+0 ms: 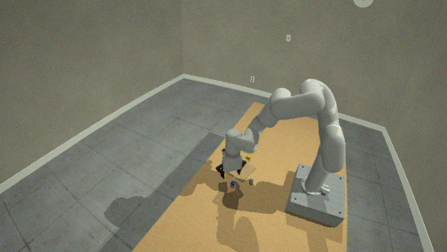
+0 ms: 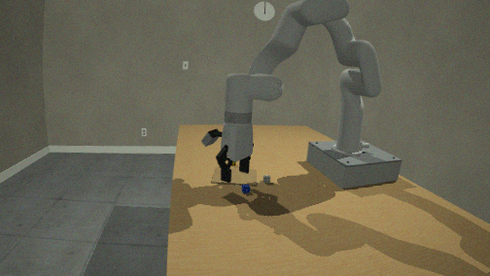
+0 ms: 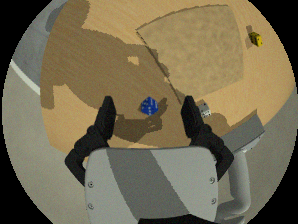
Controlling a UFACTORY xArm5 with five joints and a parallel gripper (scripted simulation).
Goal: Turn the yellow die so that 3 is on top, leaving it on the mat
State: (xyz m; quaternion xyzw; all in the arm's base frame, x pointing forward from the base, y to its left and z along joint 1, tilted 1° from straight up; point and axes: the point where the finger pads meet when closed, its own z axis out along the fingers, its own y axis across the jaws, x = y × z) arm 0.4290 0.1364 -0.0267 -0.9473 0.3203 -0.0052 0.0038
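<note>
Right now the blue die is 3 cm behind my hand, 2 cm to the left of it and 4 cm below it. From my hand the other things lie so: yellow die: 21 cm to the right, 4 cm below; then grey die: 10 cm behind, 6 cm to the right, 4 cm below; then tan mat: 10 cm to the right, 5 cm below.
</note>
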